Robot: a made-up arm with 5 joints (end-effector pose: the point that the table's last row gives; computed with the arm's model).
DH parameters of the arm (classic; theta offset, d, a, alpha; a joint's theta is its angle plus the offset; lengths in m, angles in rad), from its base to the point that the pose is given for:
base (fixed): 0 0 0 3.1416
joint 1: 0 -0.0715 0.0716 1.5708
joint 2: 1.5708 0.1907 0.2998 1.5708
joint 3: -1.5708 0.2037 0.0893 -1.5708
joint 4: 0 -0.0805 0.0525 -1.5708
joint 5: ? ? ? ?
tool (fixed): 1.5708 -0.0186 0 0
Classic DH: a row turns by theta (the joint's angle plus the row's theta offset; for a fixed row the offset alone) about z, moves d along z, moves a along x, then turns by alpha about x.
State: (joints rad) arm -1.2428 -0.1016 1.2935 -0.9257 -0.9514
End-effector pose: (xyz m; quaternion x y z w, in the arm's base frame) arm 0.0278 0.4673 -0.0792 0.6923 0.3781 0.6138 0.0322
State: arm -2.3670 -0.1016 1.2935 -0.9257 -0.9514
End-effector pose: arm -0.4094 0.2269 -0.0792 -0.3842 -0.6889 -0.5365 0.2999
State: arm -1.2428 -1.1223 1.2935 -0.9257 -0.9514
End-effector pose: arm 0.0108 0.4173 0.3165 -0.5223 -0.0410 -0.8194 0.2326
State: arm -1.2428 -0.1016 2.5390 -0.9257 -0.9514
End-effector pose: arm 0.0894 0.4612 -0.2173 -0.8831 -0.2510 -0.1909 0.3473
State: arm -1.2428 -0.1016 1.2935 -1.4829 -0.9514
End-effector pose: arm -0.0267 0.3557 -0.0366 -0.5885 -0.2602 -0.7503 0.1517
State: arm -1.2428 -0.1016 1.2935 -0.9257 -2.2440
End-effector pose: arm 0.0631 0.4882 -0.0917 -0.5720 -0.6715 -0.2623 0.3912
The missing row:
joint 5: 0 -0.2379 -0.0304 -1.5708
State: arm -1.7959 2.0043 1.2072 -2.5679 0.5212
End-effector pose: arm -0.1349 -0.1697 0.1418 0.4906 0.3455 0.7520 0.2730
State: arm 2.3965 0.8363 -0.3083 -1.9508 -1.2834
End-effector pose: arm 0.2533 -0.2520 -0.1951 0.8639 -0.1727 -0.0442 0.4711
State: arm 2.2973 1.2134 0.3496 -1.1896 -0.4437
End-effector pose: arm 0.2067 -0.1920 -0.2817 0.6556 -0.3436 -0.4452 0.5040
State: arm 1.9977 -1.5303 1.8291 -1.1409 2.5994
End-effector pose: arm -0.0510 -0.3285 0.4447 0.7183 0.4580 0.4665 0.2381
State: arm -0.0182 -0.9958 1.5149 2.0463 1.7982
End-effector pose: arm 0.5547 0.1310 -0.2122 -0.1041 0.5002 0.0370 0.8588
